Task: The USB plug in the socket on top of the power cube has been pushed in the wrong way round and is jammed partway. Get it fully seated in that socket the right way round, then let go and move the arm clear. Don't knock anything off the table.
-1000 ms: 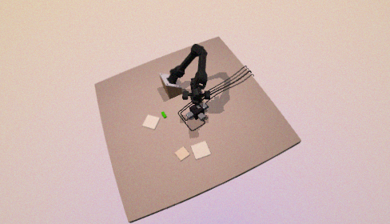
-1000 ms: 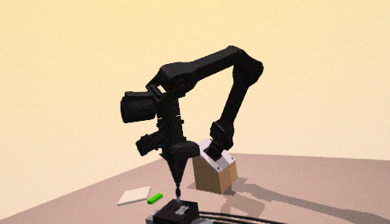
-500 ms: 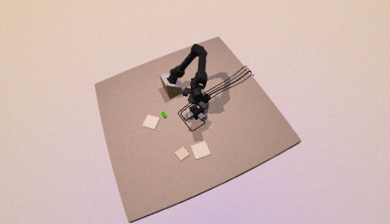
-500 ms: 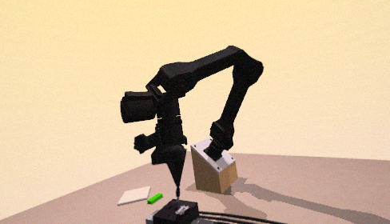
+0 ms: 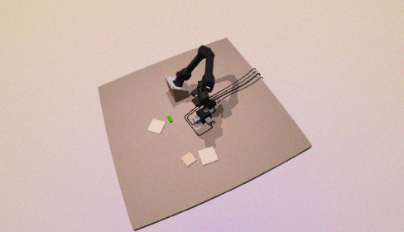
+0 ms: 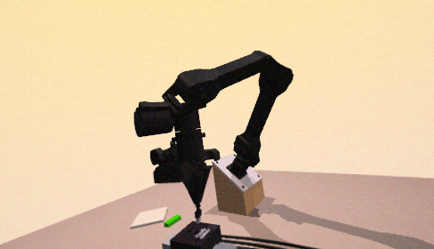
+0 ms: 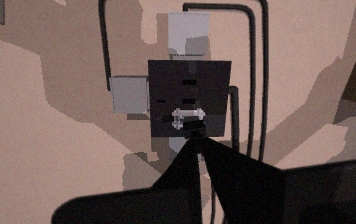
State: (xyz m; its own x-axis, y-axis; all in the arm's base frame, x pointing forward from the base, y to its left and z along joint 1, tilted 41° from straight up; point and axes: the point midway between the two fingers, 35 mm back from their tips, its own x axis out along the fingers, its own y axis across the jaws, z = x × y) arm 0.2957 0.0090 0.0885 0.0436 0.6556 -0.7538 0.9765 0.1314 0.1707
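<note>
My gripper tip is 2 cm above the dark USB plug. Round my gripper tip: small green piece 13 cm behind, 24 cm to the right, 13 cm below.
</note>
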